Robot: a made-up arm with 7 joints.
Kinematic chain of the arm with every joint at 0, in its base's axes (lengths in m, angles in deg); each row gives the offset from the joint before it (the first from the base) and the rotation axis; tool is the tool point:
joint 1: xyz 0 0 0 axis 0 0.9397 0.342
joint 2: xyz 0 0 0 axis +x
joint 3: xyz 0 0 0 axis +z
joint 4: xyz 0.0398 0 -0.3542 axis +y
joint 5: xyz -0.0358 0 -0.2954 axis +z
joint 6: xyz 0 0 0 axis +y
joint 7: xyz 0 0 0 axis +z
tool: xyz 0 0 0
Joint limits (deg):
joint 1: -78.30..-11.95
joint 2: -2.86..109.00
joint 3: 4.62..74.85
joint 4: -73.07..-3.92
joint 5: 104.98..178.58
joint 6: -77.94..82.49
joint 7: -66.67..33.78
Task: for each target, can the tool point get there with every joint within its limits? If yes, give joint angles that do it. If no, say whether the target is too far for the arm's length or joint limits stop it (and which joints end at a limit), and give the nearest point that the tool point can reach.
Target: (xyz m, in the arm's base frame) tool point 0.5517 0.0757 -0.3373
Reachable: yes | joints -50.14 7.93 45.25 -24.24 157.93 26.29 -47.16
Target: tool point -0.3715 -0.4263 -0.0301
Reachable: no: joint limits stop it (at a limit: joint 1, joint 2, joint 3, joint 4) | nearest point 0.1481 -0.0367 -0.6337 | short by 0.887 m
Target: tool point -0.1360 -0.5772 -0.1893
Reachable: no: joint limits stop it (at a limit: joint 1, joint 2, joint 3, joint 4) | nearest point 0.1481 -0.0367 -0.6337 | short by 0.755 m
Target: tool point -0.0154 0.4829 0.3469
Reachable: yes | joints -61.99 93.07 61.86 -62.65 163.82 22.76 -7.32
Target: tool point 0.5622 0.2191 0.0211
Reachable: yes | joints -71.04 17.11 61.51 -58.71 162.51 49.64 -8.37
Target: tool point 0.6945 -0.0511 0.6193
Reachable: no: too far | nearest point 0.5095 0.0531 0.2450 | short by 0.430 m
